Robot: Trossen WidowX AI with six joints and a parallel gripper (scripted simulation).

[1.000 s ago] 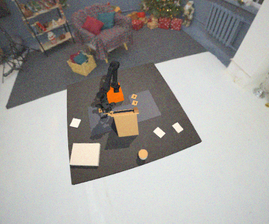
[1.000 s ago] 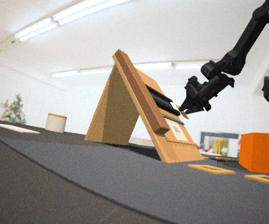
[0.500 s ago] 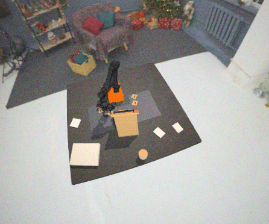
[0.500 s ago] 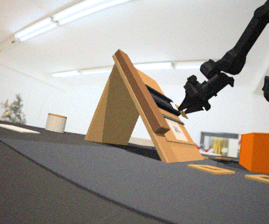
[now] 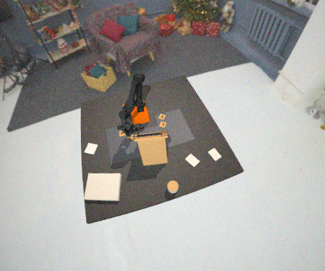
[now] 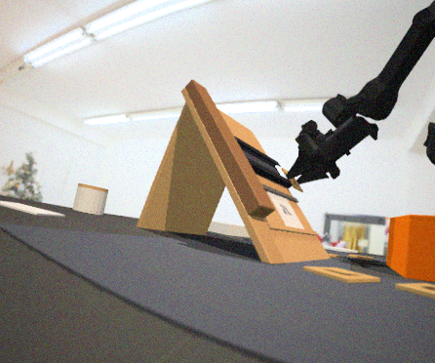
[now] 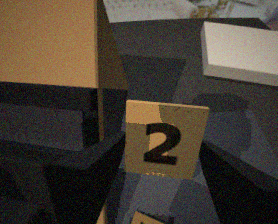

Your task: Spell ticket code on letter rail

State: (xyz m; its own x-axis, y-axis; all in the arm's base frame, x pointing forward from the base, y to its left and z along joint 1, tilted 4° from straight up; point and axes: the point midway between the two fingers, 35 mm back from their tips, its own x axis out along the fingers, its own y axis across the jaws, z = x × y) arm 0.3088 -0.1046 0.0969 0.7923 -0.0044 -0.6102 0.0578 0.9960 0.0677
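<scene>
My gripper tip is 150 mm to the right of the white ticket, 80 mm above it and 50 mm past it. Round my gripper tip: small cylinder (420 mm ahead, 260 mm to the left, 130 mm below).
</scene>
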